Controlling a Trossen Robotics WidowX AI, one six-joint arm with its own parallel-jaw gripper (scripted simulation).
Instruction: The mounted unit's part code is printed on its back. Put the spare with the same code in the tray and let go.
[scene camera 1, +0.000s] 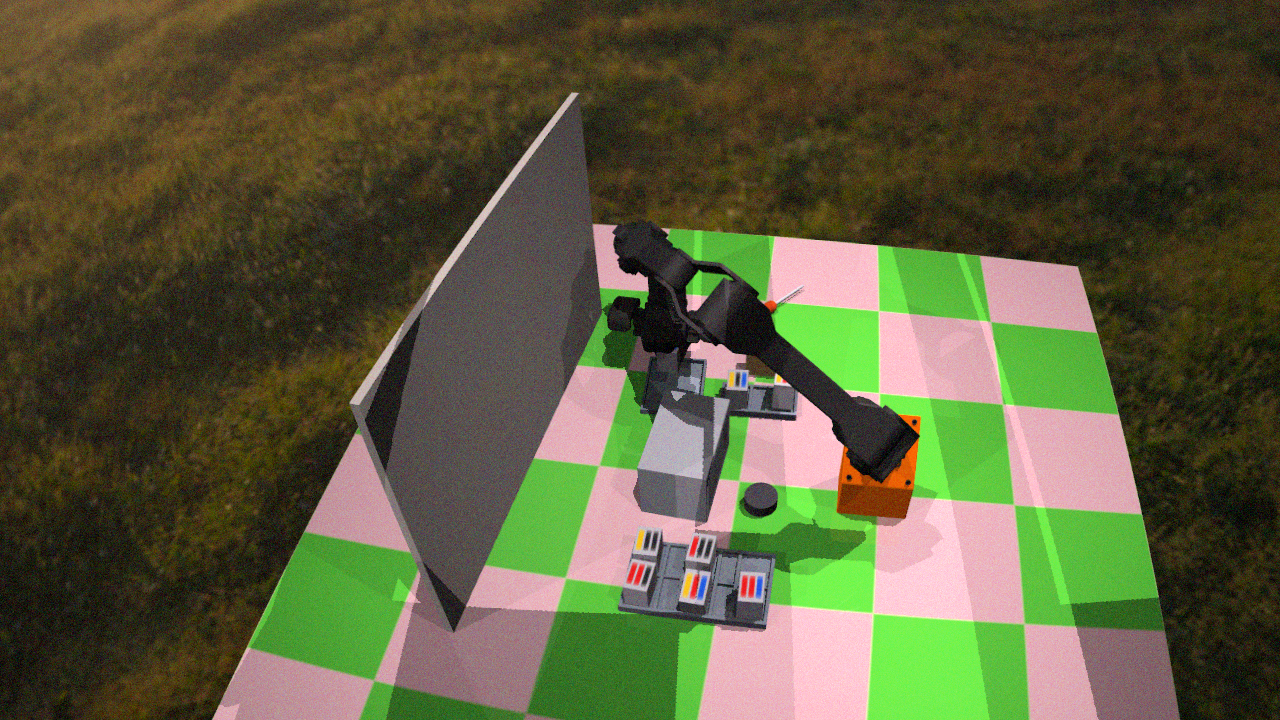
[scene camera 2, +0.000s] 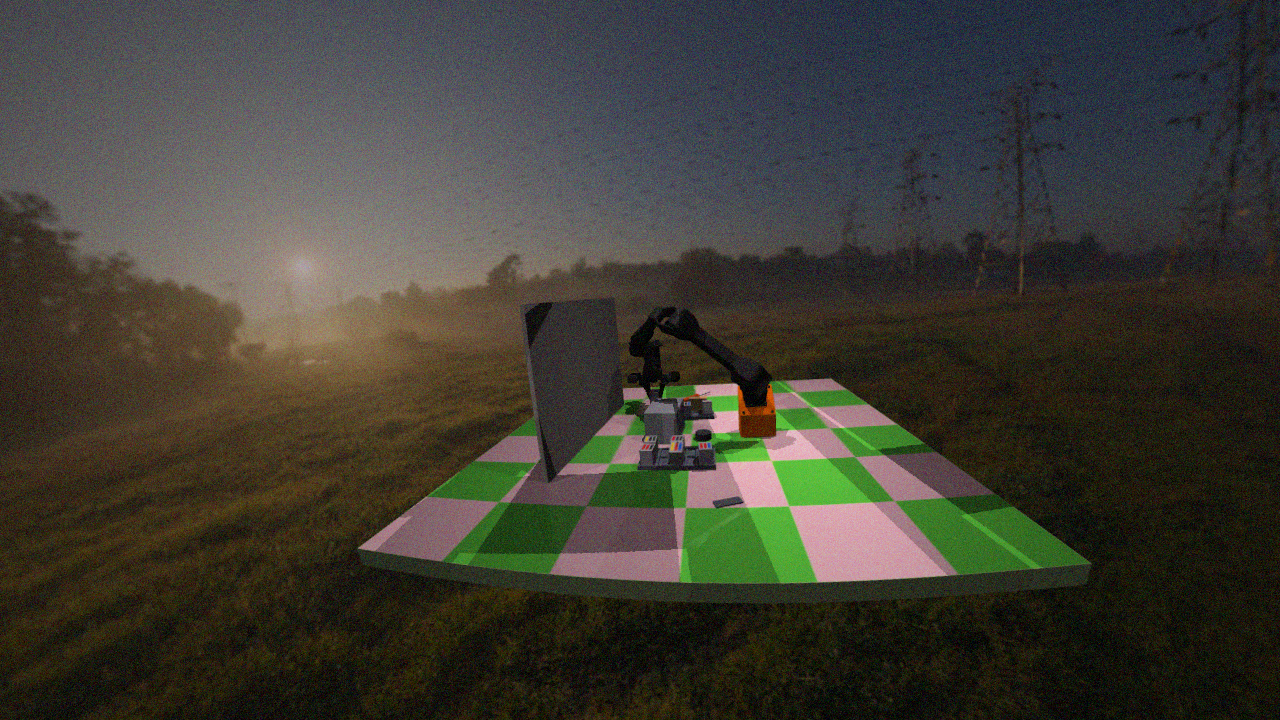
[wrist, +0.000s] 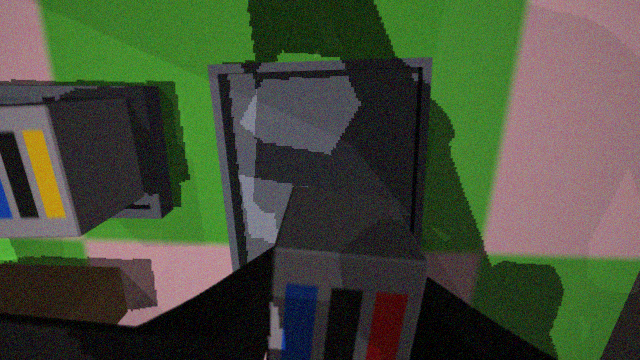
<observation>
My gripper (scene camera 1: 670, 358) holds a grey spare. Also in view: a black puck (scene camera 1: 760, 499), a rack (scene camera 1: 760, 397), a mounted unit (scene camera 1: 678, 473) and a tall grey panel (scene camera 1: 452, 414).
My gripper also shows in scene camera 2 (scene camera 2: 655, 400) and in the wrist view (wrist: 335, 264). The mounted unit shows as well in scene camera 2 (scene camera 2: 665, 417). The wrist view misses the black puck: it is out of frame.
</observation>
